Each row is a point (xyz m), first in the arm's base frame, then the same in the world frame.
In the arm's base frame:
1: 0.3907 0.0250 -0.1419
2: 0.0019 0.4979 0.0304
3: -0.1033 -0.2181 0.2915
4: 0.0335 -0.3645 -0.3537
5: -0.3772 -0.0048 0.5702
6: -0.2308 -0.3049 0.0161
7: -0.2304 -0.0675 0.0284
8: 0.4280 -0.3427 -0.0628
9: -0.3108 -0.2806 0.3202
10: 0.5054 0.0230 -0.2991
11: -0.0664 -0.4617 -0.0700
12: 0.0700 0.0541 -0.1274
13: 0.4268 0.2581 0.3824
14: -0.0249 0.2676 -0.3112
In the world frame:
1: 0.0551 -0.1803 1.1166
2: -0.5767 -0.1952 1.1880
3: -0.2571 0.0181 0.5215
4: 0.1522 0.3529 0.9420
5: -0.6760 -0.0348 0.3804
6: -0.1889 0.3027 0.6398
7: -0.3515 0.1993 0.7790
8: 0.2984 -0.1037 0.8376
9: -0.3622 0.1740 0.4099
10: 0.1861 -0.1700 1.2602
11: 0.0540 0.2992 0.6464
12: -0.1810 0.0270 1.0447
13: -0.2566 -0.6029 0.8826
14: -0.3234 0.1142 1.2907

